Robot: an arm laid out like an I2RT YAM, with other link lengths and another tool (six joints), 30 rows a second.
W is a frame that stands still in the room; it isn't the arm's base.
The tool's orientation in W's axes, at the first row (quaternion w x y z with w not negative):
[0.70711, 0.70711, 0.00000, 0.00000]
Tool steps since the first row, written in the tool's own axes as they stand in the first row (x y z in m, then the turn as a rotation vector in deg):
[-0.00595, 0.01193, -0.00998, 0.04, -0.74, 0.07]
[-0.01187, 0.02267, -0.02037, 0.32, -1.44, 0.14]
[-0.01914, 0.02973, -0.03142, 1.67, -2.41, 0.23]
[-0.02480, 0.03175, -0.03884, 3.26, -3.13, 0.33]
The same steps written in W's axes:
[-0.00595, 0.00998, 0.01193, 0.04, -0.07, -0.74]
[-0.01187, 0.02037, 0.02267, 0.32, -0.14, -1.44]
[-0.01914, 0.03142, 0.02973, 1.67, -0.23, -2.41]
[-0.02480, 0.03884, 0.03175, 3.26, -0.33, -3.13]

